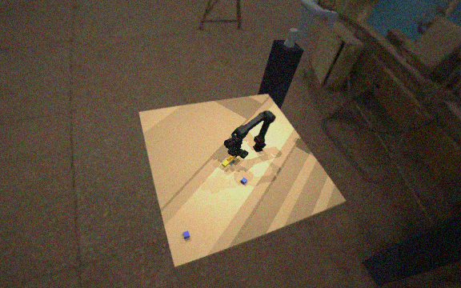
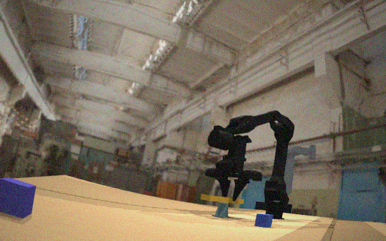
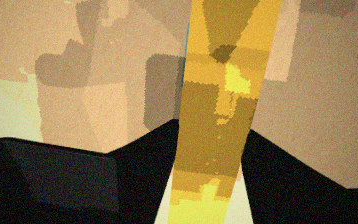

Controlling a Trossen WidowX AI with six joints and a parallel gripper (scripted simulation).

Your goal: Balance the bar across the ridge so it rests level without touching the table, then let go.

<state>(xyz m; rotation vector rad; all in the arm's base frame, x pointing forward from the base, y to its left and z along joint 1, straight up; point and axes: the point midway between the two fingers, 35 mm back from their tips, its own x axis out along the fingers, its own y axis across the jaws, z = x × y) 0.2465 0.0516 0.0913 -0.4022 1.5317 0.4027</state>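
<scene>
Right now the yellow bar is 2 cm ahead of my gripper tip and 1 cm to the left of it. Round my gripper tip: blue cube: 49 cm ahead, 45 cm to the left, 4 cm below.
</scene>
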